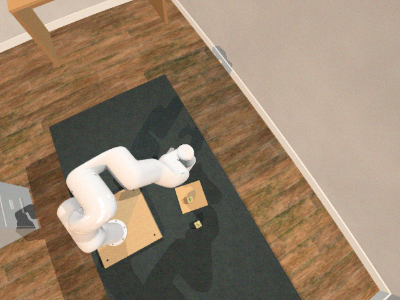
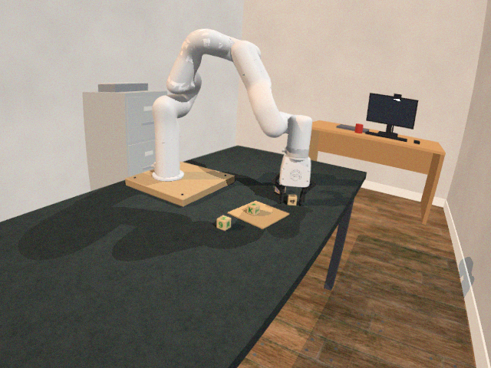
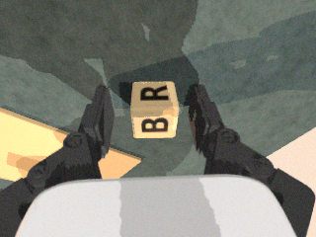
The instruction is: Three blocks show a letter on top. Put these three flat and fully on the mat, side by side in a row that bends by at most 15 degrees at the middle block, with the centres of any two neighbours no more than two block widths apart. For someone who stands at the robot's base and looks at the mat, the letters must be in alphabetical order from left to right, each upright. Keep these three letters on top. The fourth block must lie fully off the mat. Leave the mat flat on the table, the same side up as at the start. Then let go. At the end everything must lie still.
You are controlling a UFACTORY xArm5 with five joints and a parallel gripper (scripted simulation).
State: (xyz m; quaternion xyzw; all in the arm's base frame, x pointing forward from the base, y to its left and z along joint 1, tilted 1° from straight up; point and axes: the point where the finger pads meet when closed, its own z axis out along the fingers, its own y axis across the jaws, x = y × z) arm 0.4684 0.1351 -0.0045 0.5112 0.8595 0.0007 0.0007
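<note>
Now: hand 140 mm to the left of the tan mat, 50 mm past it and 20 mm above it. The rest, counted from my hand: green-lettered block 290 mm to the right, 80 mm behind, 10 mm below.
</note>
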